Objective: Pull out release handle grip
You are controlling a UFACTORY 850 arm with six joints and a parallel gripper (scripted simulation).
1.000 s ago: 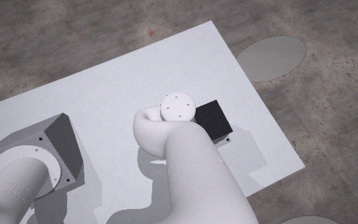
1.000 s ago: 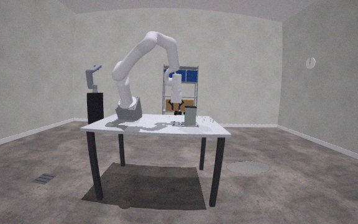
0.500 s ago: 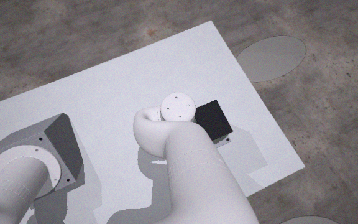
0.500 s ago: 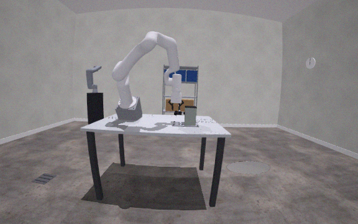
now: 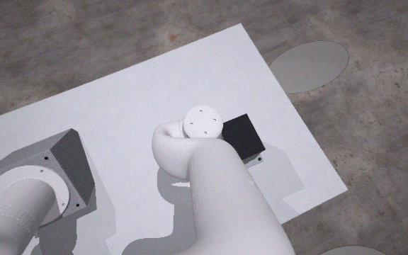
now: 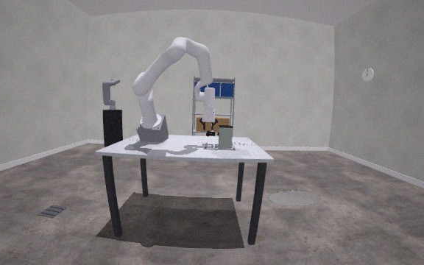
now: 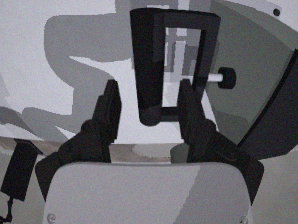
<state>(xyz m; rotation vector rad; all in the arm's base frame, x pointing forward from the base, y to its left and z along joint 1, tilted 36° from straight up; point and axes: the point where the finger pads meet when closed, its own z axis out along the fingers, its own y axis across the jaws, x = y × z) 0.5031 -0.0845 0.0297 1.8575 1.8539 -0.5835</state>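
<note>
The thin mounting plate is 100 mm ahead of my hand and 140 mm below it.
</note>
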